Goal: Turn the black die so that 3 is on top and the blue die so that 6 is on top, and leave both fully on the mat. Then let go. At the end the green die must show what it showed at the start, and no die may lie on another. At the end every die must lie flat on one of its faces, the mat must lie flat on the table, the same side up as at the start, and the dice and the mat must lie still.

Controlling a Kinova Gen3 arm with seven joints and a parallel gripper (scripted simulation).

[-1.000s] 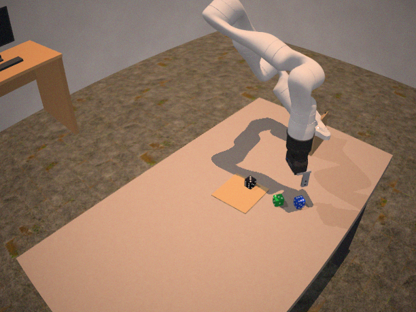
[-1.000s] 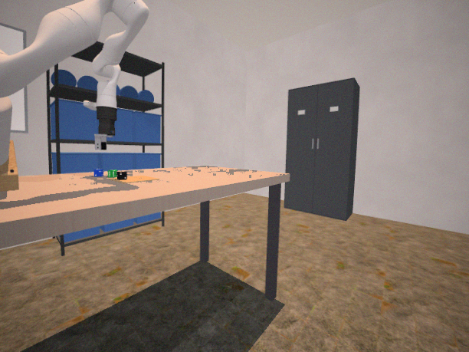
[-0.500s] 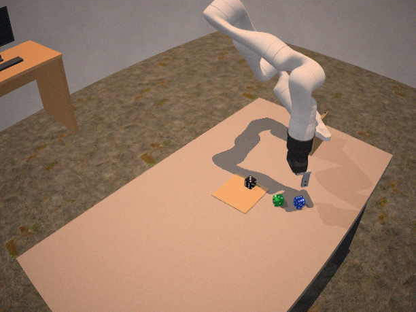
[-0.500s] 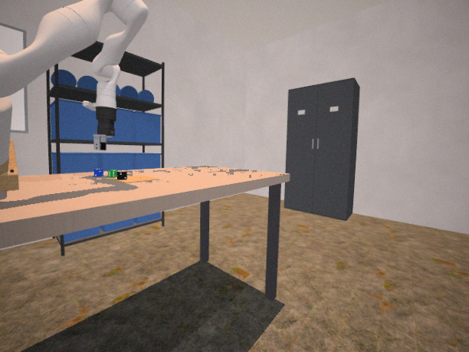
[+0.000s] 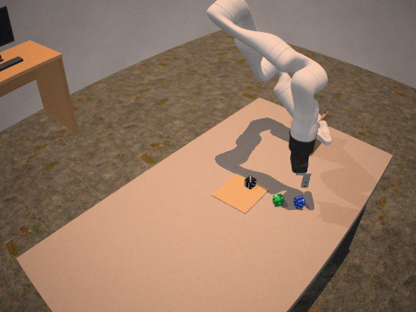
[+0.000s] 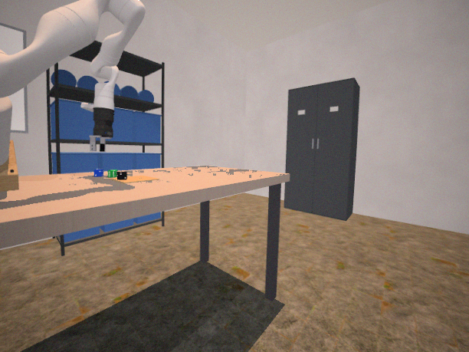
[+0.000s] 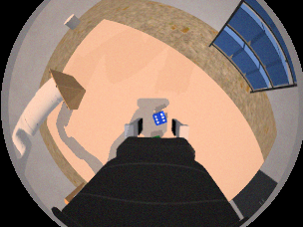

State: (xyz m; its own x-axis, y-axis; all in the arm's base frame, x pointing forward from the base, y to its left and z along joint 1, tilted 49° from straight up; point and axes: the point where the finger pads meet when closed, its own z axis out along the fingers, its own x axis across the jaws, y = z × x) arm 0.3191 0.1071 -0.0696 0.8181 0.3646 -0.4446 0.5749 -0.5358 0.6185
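The blue die lies 11 cm below my hand. From my hand the other things lie so: black die 18 cm to the right, 11 cm below, 2 cm ahead; green die 11 cm below, 6 cm to the right, 3 cm ahead; orange mat 19 cm to the right, 12 cm below, 6 cm ahead.
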